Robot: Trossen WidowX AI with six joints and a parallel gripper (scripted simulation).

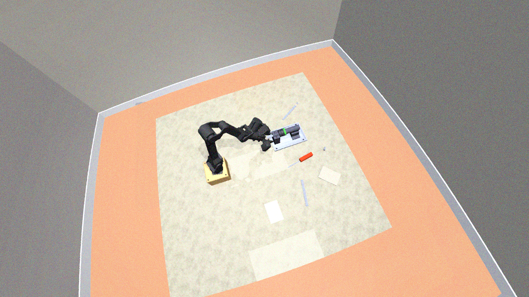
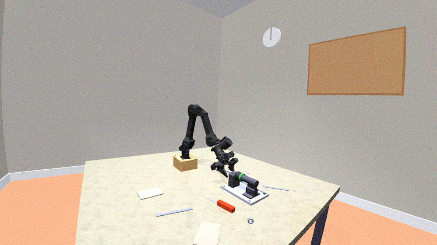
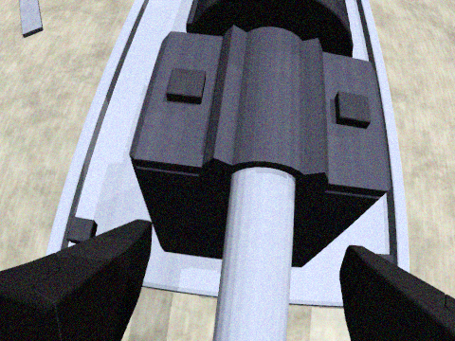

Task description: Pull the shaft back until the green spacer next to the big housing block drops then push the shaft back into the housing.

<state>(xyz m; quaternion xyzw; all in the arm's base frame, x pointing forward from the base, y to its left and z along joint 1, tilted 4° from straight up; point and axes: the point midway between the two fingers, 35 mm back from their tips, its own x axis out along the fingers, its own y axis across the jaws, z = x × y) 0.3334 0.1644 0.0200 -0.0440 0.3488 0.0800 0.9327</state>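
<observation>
Right now my gripper tip is 60 mm short of the grey shaft, 20 mm below it and 10 mm to the right of it. From my gripper tip the other things lie so: fixture: 110 mm ahead, 20 mm to the left, 10 mm below; green spacer: 90 mm ahead, 20 mm to the left, 20 mm above.
</observation>
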